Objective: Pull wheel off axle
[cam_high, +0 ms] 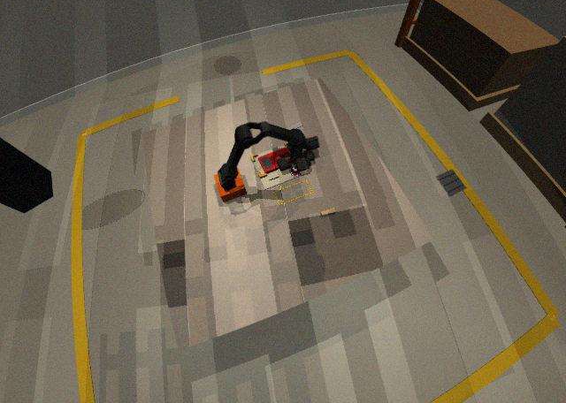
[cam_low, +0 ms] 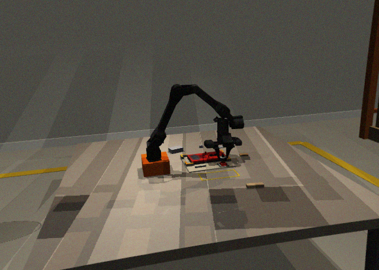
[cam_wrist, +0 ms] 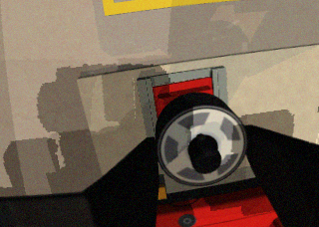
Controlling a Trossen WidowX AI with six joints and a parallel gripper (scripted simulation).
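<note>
The wheel is right at my gripper tip.
</note>
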